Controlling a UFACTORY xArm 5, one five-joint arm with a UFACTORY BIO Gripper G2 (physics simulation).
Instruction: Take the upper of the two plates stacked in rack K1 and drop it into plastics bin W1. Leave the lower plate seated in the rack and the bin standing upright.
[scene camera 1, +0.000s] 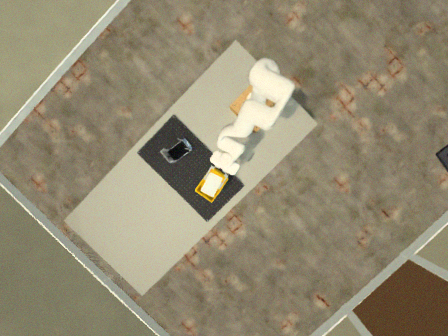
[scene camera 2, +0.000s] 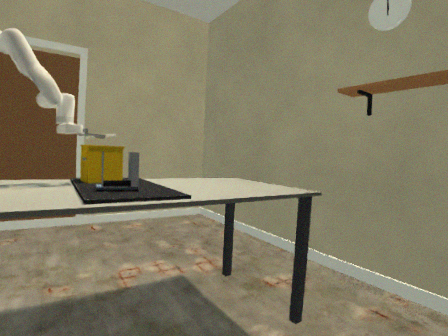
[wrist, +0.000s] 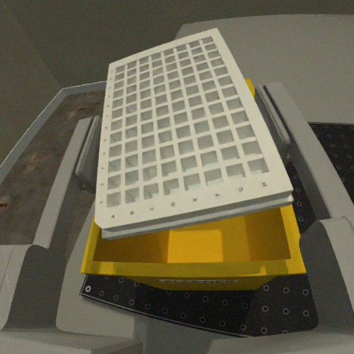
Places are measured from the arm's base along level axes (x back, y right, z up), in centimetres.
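Pixels of known places: end effector, tool point: (scene camera 1: 213, 181) (scene camera 2: 96, 136).
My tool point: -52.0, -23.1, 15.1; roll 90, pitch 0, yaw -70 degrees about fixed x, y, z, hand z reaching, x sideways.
Note:
Behind a point stands the place of what it marks, as x, y, z.
My gripper (scene camera 1: 218, 176) {-52.0, -23.1, 15.1} (scene camera 2: 100, 135) (wrist: 182, 135) is shut on the white plate (scene camera 1: 212, 183) {-53.2, -23.7, 15.8} (scene camera 2: 109, 135) {-58.0, -21.4, 15.9} (wrist: 185, 117), with one finger at each long side. The plate is roughly level and hangs a little above yellow bin W1 (scene camera 1: 204, 196) {-62.9, -27.4, 9.9} (scene camera 2: 113, 165) {-60.2, -19.7, 1.1} (wrist: 195, 268), over its opening. The bin stands upright, and its near inside shows in the wrist view. Rack K1 (scene camera 1: 166, 154) {-67.3, 8.8, 1.8} (scene camera 2: 133, 170) {-65.5, 11.5, 1.0} stands apart from the bin, with the black lower plate (scene camera 1: 177, 150) {-61.1, 7.5, -4.3} (scene camera 2: 116, 183) {-59.3, 10.8, -4.2} low between its grey uprights. The rack does not show in the wrist view.
The bin and rack stand on a black perforated mat (scene camera 1: 161, 164) {-76.7, 7.4, -7.3} (scene camera 2: 162, 193) {-75.7, 18.6, -7.3} (wrist: 240, 320) on the pale table (scene camera 1: 120, 220) {-126.7, -5.5, -8.6} (scene camera 2: 220, 185) {-117.0, -13.5, -8.6}. A wooden board (scene camera 1: 240, 102) {-8.5, 5.7, -0.1} lies under the arm's base. A wall shelf (scene camera 2: 400, 84) is at the right in scene camera 2.

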